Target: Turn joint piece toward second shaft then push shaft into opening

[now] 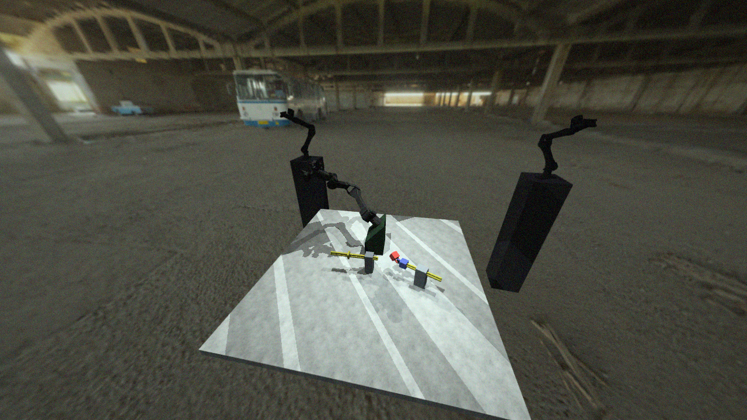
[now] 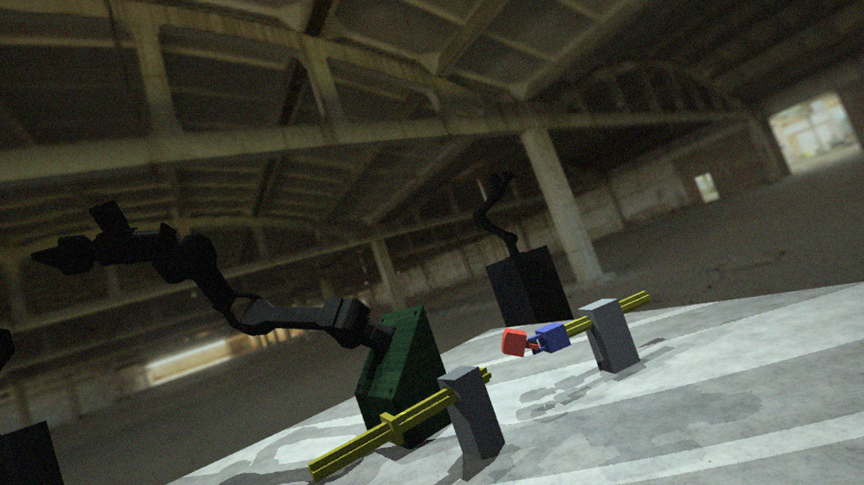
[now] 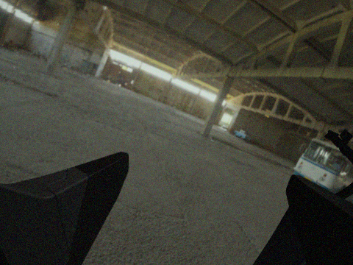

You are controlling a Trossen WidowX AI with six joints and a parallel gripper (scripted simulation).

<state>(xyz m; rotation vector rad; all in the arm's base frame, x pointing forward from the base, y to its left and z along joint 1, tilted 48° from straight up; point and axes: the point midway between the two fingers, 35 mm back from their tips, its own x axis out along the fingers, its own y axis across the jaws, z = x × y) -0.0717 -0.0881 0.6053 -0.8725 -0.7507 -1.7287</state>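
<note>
The red joint piece lies 280 mm ahead of my gripper tip, 700 mm to the left of it and 430 mm below it.
</note>
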